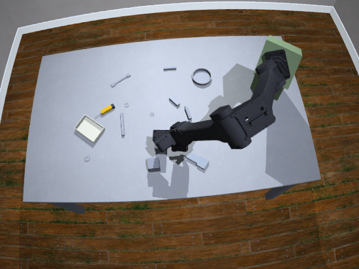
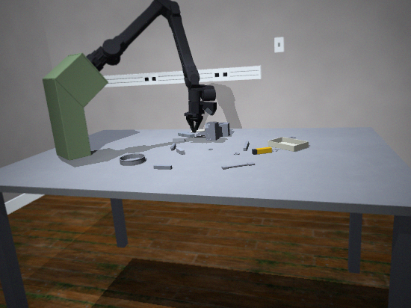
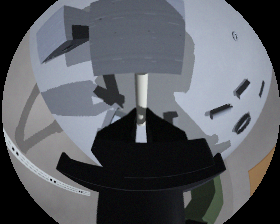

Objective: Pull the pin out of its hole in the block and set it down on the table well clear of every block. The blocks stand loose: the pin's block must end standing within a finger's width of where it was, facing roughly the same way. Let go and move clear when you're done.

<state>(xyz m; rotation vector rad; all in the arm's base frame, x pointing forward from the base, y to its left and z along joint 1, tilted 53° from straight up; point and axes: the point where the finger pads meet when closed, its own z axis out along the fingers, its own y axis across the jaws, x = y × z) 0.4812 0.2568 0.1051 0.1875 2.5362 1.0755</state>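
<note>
The grey block lies 90 mm ahead of my hand, 10 mm to the left of it and 10 mm above it. Round my hand: pale pin: 20 mm ahead; long bar: 290 mm ahead, 100 mm to the right, 30 mm below; metal ring: 400 mm to the right, 70 mm behind, 30 mm below.
</note>
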